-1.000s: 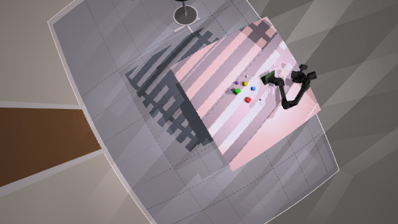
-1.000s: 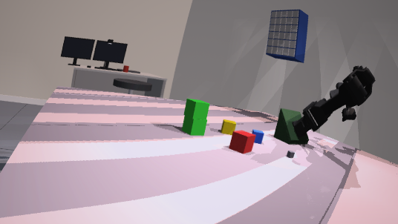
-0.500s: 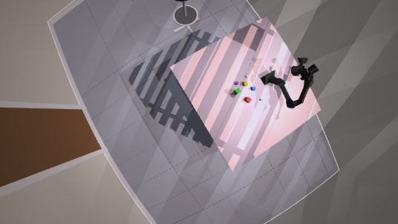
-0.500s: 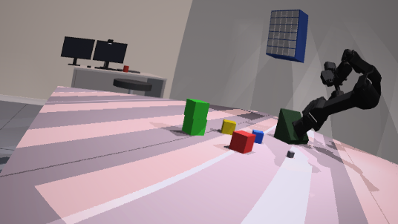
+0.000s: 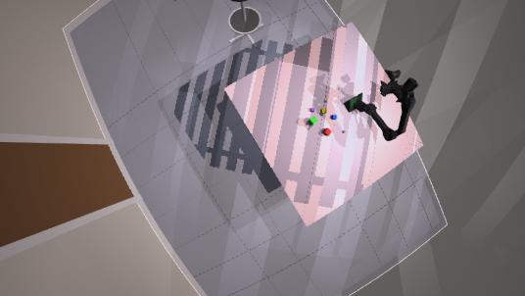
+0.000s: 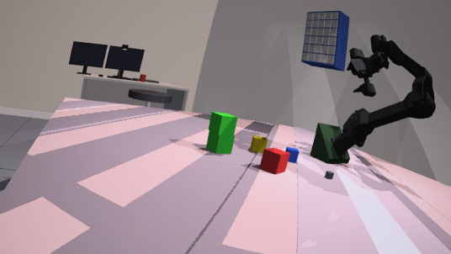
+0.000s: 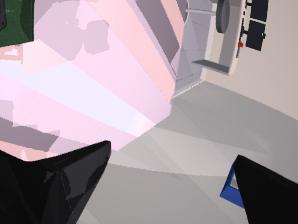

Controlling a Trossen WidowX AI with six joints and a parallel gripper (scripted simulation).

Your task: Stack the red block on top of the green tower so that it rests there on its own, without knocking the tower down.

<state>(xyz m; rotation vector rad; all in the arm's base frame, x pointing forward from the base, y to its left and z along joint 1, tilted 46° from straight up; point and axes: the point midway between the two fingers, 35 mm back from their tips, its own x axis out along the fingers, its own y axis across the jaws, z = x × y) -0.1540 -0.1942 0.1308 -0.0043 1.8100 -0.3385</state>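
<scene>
My gripper tip is now 47 cm short of the red block, 26 cm above it and 9 cm to the right of it. The rest, counted from my gripper tip: yellow block: 38 cm ahead, 27 cm below, 5 cm to the right; then small dark cube: 35 cm ahead, 28 cm below, 18 cm to the left; then blue block: 34 cm ahead, 27 cm below, 4 cm to the left.
</scene>
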